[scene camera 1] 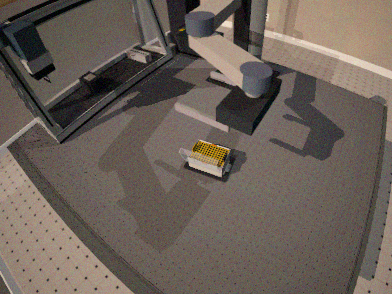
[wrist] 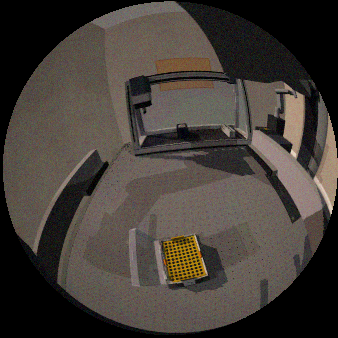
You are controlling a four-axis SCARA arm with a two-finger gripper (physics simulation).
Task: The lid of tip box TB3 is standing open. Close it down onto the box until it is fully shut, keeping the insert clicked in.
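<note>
Tip box TB3 is a white box on the dark mat. Its yellow perforated insert sits in the top, with small orange marks at its edges. The clear lid stands open, tilted outward along one long side, on the left of the box in the wrist view. My gripper is open, its two long pale fingers wide apart with nothing between them. It hangs above the mat, beyond the box in the scene view, apart from box and lid. The box's base is partly hidden.
A grey-framed enclosure with a dark floor stands at the back left of the scene view. A dark blue-grey unit hangs on its frame. The arm's column stands behind the gripper. Arm shadows fall across the mat.
</note>
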